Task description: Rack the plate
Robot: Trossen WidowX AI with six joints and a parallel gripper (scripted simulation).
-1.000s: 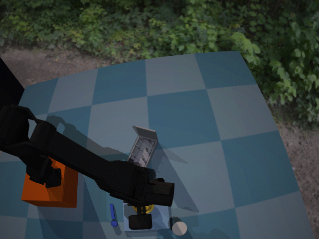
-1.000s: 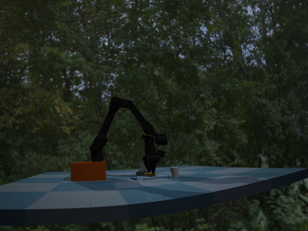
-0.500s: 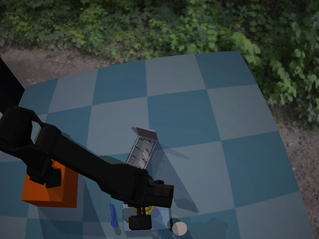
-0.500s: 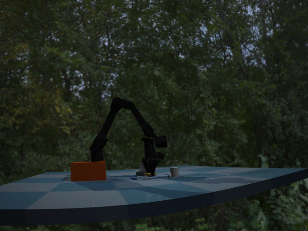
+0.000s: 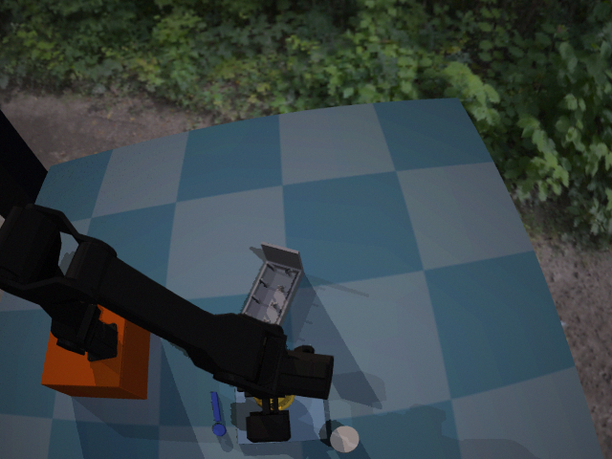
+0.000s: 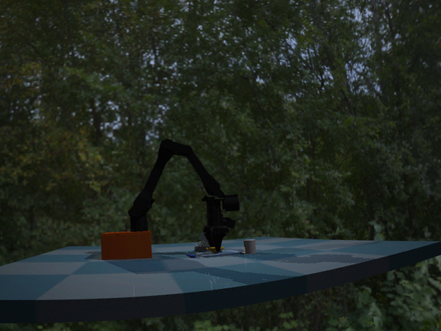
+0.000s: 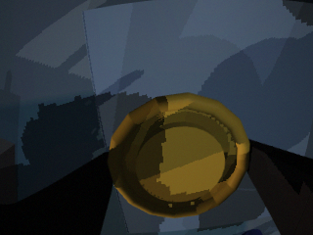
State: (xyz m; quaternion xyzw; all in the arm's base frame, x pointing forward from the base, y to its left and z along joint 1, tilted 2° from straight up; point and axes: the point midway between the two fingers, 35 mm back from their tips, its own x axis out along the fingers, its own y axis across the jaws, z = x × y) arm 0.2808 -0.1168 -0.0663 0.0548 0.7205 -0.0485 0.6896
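The pale blue square mat lies 20 mm to the right of my gripper tip and 10 mm below it. Round my gripper tip: yellow plate (10 mm above); blue spoon (110 mm behind, 30 mm to the right, 10 mm below); white cup (110 mm to the right, 90 mm ahead, 10 mm above).
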